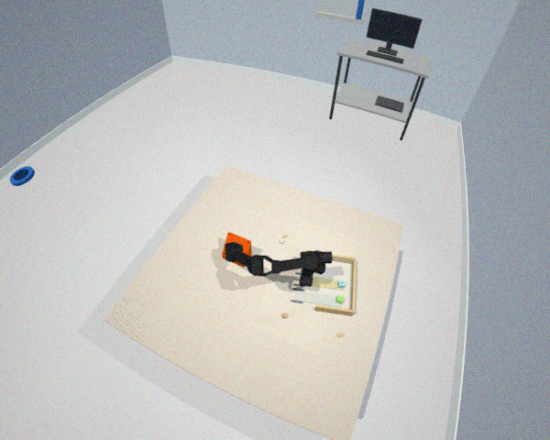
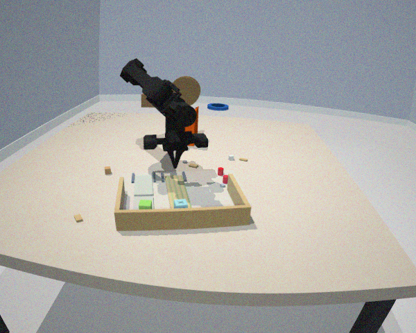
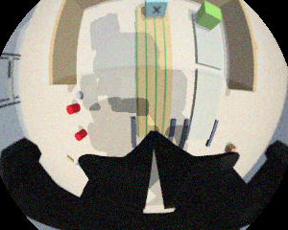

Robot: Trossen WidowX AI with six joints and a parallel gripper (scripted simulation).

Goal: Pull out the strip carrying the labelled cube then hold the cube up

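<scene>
My gripper tip is now 90 mm short of the strip, 20 mm to the right of it and 40 mm above it. The rest, counted from my gripper tip: labelled cube: 190 mm ahead, 40 mm to the left, 20 mm below.
</scene>
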